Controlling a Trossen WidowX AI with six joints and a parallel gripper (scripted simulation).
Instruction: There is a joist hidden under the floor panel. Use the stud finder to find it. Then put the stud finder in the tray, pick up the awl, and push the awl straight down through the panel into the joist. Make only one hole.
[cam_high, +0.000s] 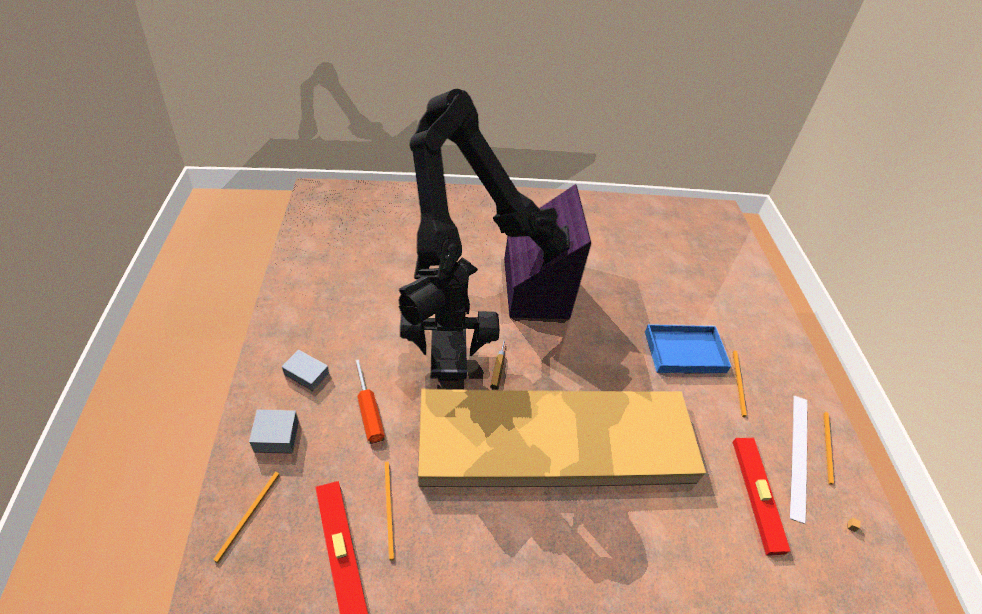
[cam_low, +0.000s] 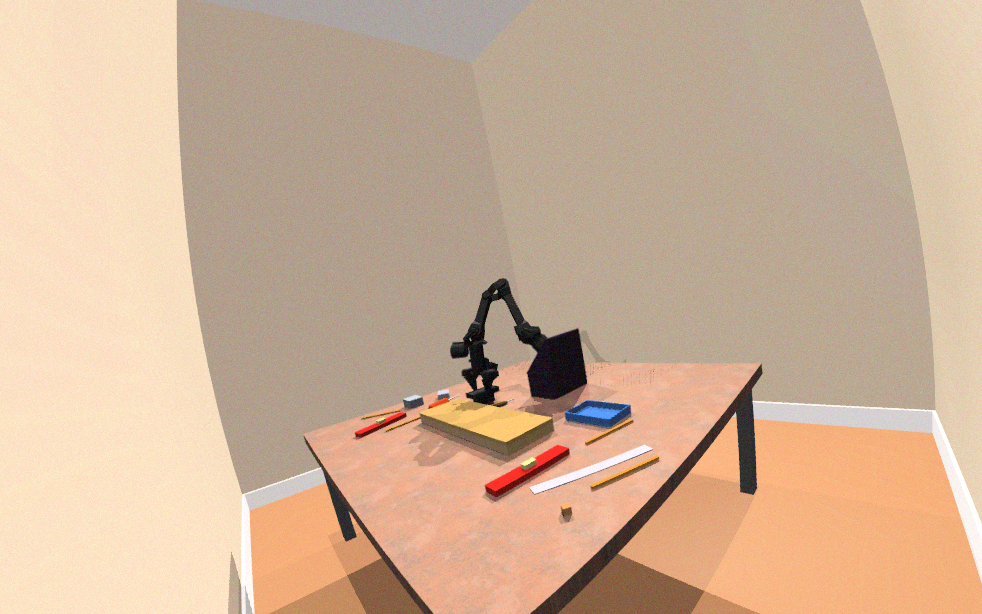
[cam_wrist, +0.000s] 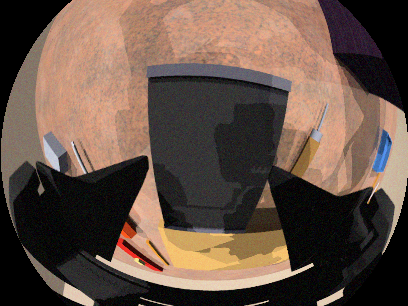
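Now: gripper tip 20 mm past the awl, 110 mm to the right of it and 30 mm above it. Also, from my gripper tip: white strip: 160 mm ahead, 720 mm to the left, 40 mm below; then blue tray: 90 mm behind, 530 mm to the left, 30 mm below; then stud finder: 20 mm behind, 30 mm below.
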